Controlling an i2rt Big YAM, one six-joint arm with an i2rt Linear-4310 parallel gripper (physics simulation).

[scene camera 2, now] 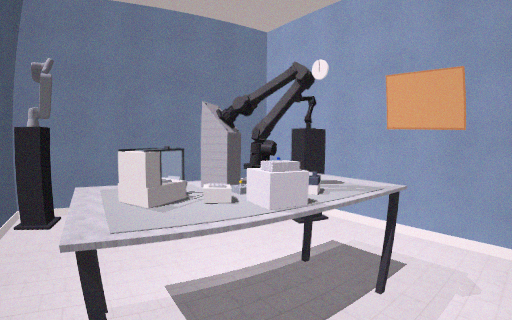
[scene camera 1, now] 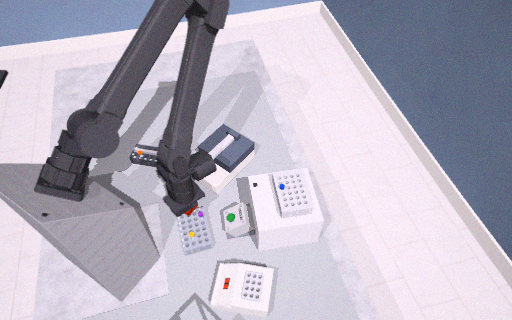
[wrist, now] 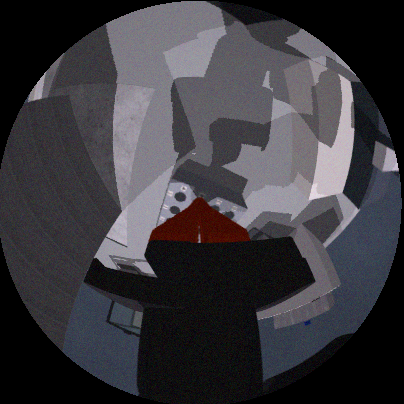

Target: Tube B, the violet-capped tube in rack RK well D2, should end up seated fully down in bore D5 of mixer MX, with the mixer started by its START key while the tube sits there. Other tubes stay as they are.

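Places are measured from the arm's base along level axes (x ahead, y left, z up), in metres.
Pixels of known places: gripper, between the fingertips: (scene camera 1: 188, 214) (wrist: 198, 202); arm's base, origin of its link: (scene camera 2: 224, 119) (scene camera 1: 60, 185).
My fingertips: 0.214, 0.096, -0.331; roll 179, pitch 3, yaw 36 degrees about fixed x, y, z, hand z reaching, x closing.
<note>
Ahead of a thing's pixels: the offset from my fingertips to its middle, as dx, dy, dz. "pt": to the spot under its first point.
My gripper (scene camera 1: 191, 210) (wrist: 198, 202) is shut and empty, its red fingertips together above the lettered end of the grey rack @(+0.020, -0.047, -0.017) (scene camera 1: 198, 250) (wrist: 169, 201). In scene camera 1 the violet cap @(+0.041, -0.013, +0.018) (scene camera 1: 200, 214) of the tube shows in the rack just beside the fingers, apart from them. The wrist view does not show the violet cap. In scene camera 2 the fingertips are hidden behind the large white box. That box @(+0.245, -0.024, +0.053) (scene camera 1: 265, 225) (scene camera 2: 277, 189), seemingly the mixer, bears a block of bores @(pt +0.340, -0.078, +0.133) (scene camera 1: 306, 209) (scene camera 2: 280, 166) with a blue-capped tube @(+0.281, -0.011, +0.128) (scene camera 1: 282, 186). A small panel with a green key @(+0.134, -0.037, +0.032) (scene camera 1: 230, 217) stands between rack and box.
A yellow-capped tube @(+0.017, -0.077, -0.001) (scene camera 1: 191, 234) (scene camera 2: 241, 181) stands in the rack. A dark-lidded device @(+0.098, +0.205, +0.019) (scene camera 1: 240, 150) and a holder with an orange cap @(-0.172, +0.235, +0.001) (scene camera 1: 140, 153) lie behind. A white device with a red switch @(+0.160, -0.233, +0.003) (scene camera 1: 226, 283) is near the front. A framed machine @(+0.085, -0.474, +0.079) (scene camera 2: 137, 172) stands at left in scene camera 2.
</note>
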